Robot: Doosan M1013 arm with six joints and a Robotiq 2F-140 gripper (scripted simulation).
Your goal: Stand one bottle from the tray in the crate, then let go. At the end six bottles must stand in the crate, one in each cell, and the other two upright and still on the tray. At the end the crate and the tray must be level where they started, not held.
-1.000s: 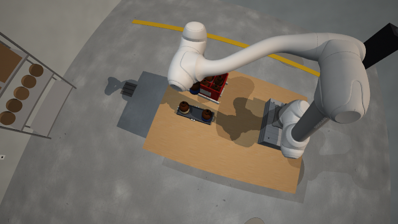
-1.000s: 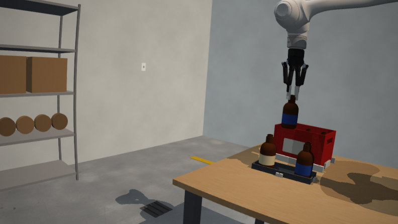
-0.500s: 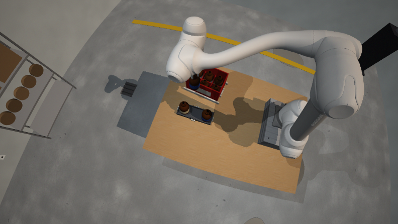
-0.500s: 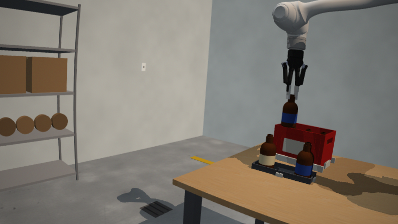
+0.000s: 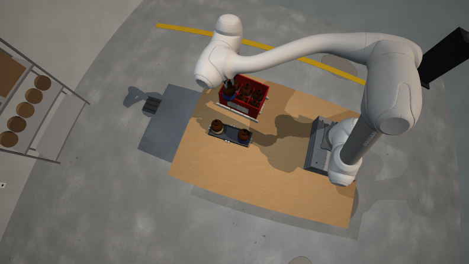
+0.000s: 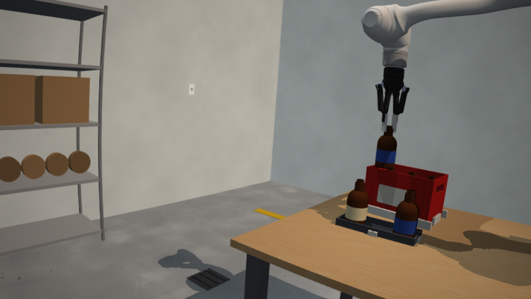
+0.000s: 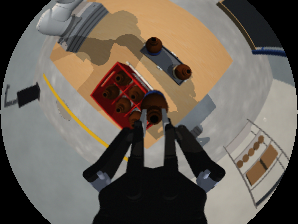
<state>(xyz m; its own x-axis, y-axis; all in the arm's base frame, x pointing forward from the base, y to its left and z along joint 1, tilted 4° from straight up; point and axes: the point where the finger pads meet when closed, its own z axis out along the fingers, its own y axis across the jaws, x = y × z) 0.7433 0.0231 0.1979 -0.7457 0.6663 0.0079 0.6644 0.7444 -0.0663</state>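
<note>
Now: hand 90 mm above the glass bottle. Round my hand: dark tray 70 mm behind, 160 mm to the left, 340 mm below; then red crate 70 mm behind, 90 mm to the right, 270 mm below.
</note>
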